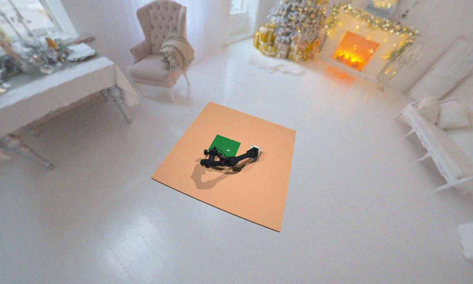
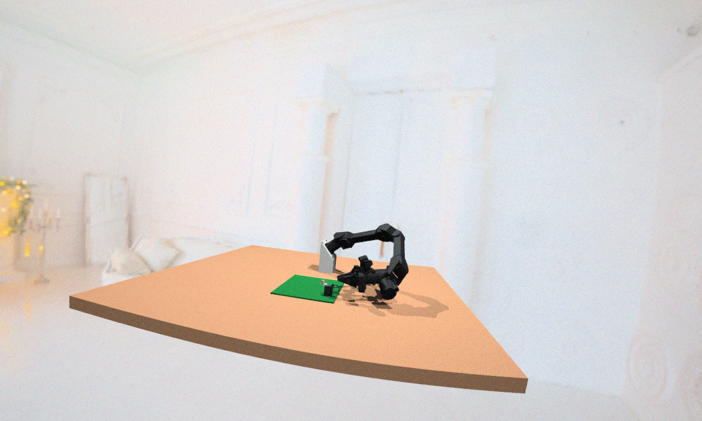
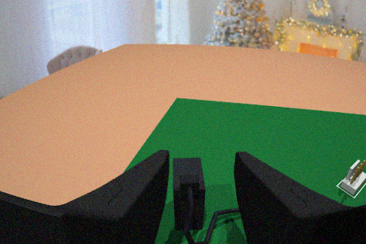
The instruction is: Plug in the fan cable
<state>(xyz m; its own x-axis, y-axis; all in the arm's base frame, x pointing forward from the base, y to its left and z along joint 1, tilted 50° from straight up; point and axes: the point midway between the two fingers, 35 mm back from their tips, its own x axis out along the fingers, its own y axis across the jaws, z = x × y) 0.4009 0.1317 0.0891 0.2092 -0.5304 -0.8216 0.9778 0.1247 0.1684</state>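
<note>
My gripper tip is 5 cm above the dark plug, 3 cm to the left of it and 1 cm short of it. From my gripper tip the other things lie so: green board: 12 cm to the right, 9 cm below, 7 cm behind; then black fan: 16 cm behind, 8 cm to the left, 2 cm below.
</note>
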